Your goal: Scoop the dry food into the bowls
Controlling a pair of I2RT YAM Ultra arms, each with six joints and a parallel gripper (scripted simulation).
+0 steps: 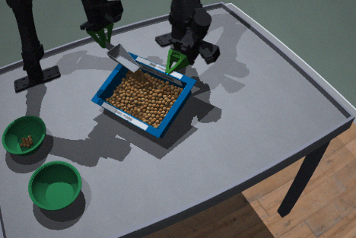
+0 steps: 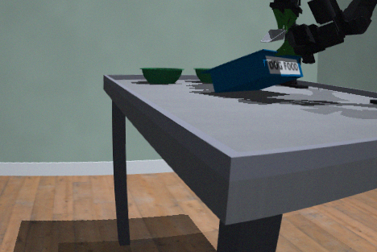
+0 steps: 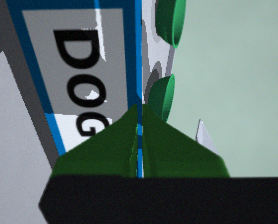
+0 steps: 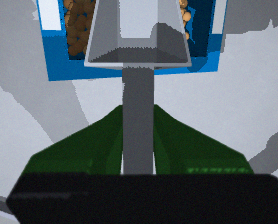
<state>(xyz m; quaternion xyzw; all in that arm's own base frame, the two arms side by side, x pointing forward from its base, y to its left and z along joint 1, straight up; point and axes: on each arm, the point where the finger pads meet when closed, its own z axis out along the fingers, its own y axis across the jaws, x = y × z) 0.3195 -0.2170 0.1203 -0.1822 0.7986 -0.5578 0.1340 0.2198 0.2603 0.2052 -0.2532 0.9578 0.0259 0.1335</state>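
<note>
Now: the box 13 cm below my right hand, 13 cm ahead of it and 7 cm to the left of it. From my right hand the other things lie so: grey scoop: 4 cm ahead, 2 cm to the left, 2 cm below.
</note>
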